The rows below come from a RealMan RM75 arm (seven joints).
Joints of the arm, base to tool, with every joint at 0 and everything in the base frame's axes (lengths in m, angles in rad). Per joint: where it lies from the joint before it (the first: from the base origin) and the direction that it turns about. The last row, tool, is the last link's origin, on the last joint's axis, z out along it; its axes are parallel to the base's.
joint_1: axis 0 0 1 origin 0.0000 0.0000 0.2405
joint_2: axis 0 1 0 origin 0.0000 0.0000 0.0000
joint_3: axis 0 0 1 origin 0.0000 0.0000 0.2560
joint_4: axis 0 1 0 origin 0.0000 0.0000 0.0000
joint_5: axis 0 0 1 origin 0.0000 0.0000 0.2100
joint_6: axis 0 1 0 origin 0.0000 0.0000 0.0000
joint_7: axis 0 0 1 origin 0.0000 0.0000 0.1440
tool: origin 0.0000 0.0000 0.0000
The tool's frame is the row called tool.
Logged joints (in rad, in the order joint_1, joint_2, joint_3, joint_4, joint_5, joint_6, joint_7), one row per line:
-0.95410 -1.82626 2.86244 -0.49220 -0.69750 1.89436 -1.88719
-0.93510 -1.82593 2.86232 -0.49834 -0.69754 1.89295 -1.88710
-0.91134 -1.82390 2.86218 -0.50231 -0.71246 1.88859 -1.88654
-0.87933 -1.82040 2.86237 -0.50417 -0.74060 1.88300 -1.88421
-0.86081 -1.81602 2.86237 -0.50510 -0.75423 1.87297 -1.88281
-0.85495 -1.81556 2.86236 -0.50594 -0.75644 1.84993 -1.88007
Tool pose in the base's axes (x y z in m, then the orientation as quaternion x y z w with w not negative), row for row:
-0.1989 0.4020 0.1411 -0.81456 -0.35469 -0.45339 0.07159
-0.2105 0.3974 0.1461 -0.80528 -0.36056 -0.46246 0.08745
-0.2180 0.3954 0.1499 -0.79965 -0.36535 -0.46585 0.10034
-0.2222 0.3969 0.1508 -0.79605 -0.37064 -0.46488 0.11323
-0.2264 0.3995 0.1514 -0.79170 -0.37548 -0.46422 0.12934
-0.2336 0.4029 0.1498 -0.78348 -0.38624 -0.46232 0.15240
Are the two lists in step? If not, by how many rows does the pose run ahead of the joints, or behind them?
The pose runs 2 rows ahead of the joints: the pose in row i belongs to the joints in row i + 2.
